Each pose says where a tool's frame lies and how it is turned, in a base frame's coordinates. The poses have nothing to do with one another.
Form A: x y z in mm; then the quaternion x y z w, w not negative.
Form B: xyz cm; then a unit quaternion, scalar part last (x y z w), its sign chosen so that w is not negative. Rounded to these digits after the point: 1 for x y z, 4 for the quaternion.
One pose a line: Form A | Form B
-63 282 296 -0.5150 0.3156 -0.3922 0.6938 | -6.3 28.2 29.6 -0.5150 0.3156 -0.3922 0.6938
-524 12 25 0.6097 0.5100 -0.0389 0.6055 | -52.4 1.2 2.5 0.6097 0.5100 -0.0389 0.6055
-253 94 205 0.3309 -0.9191 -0.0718 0.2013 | -25.3 9.4 20.5 0.3309 -0.9191 -0.0718 0.2013
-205 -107 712 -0.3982 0.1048 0.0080 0.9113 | -20.5 -10.7 71.2 -0.3982 0.1048 0.0080 0.9113
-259 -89 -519 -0.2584 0.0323 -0.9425 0.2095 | -25.9 -8.9 -51.9 -0.2584 0.0323 -0.9425 0.2095
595 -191 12 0.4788 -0.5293 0.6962 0.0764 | 59.5 -19.1 1.2 0.4788 -0.5293 0.6962 0.0764
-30 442 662 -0.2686 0.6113 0.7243 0.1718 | -3.0 44.2 66.2 -0.2686 0.6113 0.7243 0.1718
